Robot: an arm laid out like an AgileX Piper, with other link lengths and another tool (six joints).
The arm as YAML. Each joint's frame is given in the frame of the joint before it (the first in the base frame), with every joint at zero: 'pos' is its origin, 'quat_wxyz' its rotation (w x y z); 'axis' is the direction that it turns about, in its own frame. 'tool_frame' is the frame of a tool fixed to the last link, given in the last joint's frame.
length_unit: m
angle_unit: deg
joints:
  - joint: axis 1
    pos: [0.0, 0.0, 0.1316]
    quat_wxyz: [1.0, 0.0, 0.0, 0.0]
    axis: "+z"
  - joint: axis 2
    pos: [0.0, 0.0, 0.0]
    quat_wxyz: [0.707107, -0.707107, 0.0, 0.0]
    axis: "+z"
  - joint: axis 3
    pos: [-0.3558, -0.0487, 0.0]
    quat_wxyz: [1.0, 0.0, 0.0, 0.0]
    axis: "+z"
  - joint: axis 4
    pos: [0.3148, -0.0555, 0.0]
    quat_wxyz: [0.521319, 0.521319, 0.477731, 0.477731]
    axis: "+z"
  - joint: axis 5
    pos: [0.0, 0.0, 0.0]
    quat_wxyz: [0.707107, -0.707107, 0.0, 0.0]
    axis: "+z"
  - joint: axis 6
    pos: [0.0, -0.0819, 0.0]
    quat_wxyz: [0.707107, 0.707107, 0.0, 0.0]
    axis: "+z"
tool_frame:
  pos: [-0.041, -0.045, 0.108]
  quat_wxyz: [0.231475, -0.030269, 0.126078, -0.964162]
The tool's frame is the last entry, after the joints.
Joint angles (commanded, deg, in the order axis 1, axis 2, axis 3, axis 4, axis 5, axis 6), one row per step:
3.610 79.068 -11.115 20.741 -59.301 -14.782
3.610 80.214 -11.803 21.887 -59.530 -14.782
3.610 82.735 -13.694 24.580 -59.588 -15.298
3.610 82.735 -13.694 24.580 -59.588 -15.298
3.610 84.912 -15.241 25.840 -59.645 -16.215
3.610 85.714 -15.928 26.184 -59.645 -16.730
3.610 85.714 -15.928 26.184 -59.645 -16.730
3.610 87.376 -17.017 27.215 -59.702 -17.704
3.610 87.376 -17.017 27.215 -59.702 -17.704
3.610 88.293 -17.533 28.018 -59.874 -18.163
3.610 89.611 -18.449 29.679 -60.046 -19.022
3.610 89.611 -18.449 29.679 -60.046 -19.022
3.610 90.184 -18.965 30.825 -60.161 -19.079
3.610 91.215 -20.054 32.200 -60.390 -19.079
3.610 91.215 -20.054 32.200 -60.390 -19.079
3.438 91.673 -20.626 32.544 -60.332 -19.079
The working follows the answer.
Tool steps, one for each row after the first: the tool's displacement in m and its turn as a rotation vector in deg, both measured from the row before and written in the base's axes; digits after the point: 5 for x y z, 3 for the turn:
0.00348 -0.00315 -0.00252 0.426 0.272 -1.060
0.00921 -0.00667 -0.00509 0.640 0.794 -2.372
0.00000 0.00000 0.00000 0.000 0.000 0.000
0.00914 -0.00229 -0.00419 -0.380 0.893 -1.038
0.00413 -0.00033 -0.00085 -0.344 0.289 -0.246
0.00000 0.00000 0.00000 0.000 0.000 0.000
0.00644 -0.00175 -0.00400 -0.533 0.868 -0.816
0.00000 0.00000 0.00000 0.000 0.000 0.000
0.00262 -0.00176 -0.00257 -0.183 0.422 -0.699
0.00374 -0.00369 -0.00341 -0.207 0.598 -1.423
0.00000 0.00000 0.00000 0.000 0.000 0.000
0.00121 -0.00295 -0.00135 0.359 0.005 -1.063
0.00398 -0.00341 -0.00109 0.461 -0.225 -1.306
0.00000 0.00000 0.00000 0.000 0.000 0.000
0.00244 -0.00180 -0.00035 0.171 -0.055 -0.474

Tool pose at each row, in the base's axes (x y z in m, rotation vector in deg; rounded; the steps above come from the unrounded poses):
0.32690 -0.07755 0.24724 122.625 -54.443 111.519
0.33038 -0.08070 0.24472 122.111 -55.832 110.670
0.33959 -0.08738 0.23963 120.904 -58.495 108.543
0.33959 -0.08738 0.23963 120.904 -58.495 108.543
0.34873 -0.08967 0.23544 120.407 -58.765 107.004
0.35285 -0.08999 0.23459 120.203 -58.520 106.575
0.35285 -0.08999 0.23459 120.203 -58.520 106.575
0.35930 -0.09175 0.23059 119.795 -58.419 105.194
0.35930 -0.09175 0.23059 119.795 -58.419 105.194
0.36192 -0.09351 0.22802 119.367 -58.713 104.374
0.36566 -0.09720 0.22461 118.403 -59.545 103.004
0.36566 -0.09720 0.22461 118.403 -59.545 103.004
0.36686 -0.10015 0.22326 117.669 -60.840 102.435
0.37084 -0.10356 0.22218 116.610 -62.502 102.003
0.37084 -0.10356 0.22218 116.610 -62.502 102.003
0.37328 -0.10536 0.22182 116.243 -63.098 101.810

